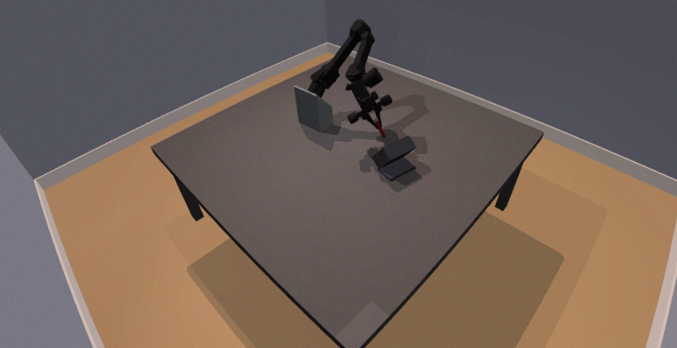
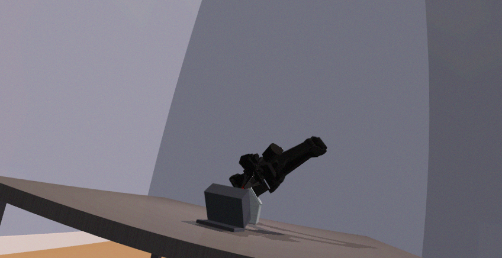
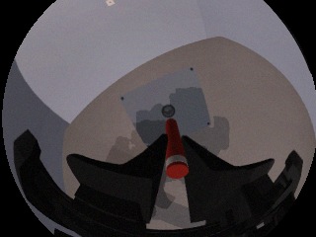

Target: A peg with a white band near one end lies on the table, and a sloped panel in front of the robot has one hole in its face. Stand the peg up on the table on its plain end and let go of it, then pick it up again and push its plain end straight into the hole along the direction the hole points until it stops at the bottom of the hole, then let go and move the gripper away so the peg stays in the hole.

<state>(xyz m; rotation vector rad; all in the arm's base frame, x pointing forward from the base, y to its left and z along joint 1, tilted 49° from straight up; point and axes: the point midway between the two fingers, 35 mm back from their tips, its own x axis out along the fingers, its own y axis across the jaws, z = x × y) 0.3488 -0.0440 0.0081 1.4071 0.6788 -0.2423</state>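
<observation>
My gripper tip is now 90 mm short of the sloped panel, 60 mm above it and 30 mm to the left of it. From my gripper tip the other things lie so: flat base plate (130 mm below, 110 mm ahead, 40 mm to the right); then red peg (10 mm to the left, 10 mm behind, 10 mm above).
</observation>
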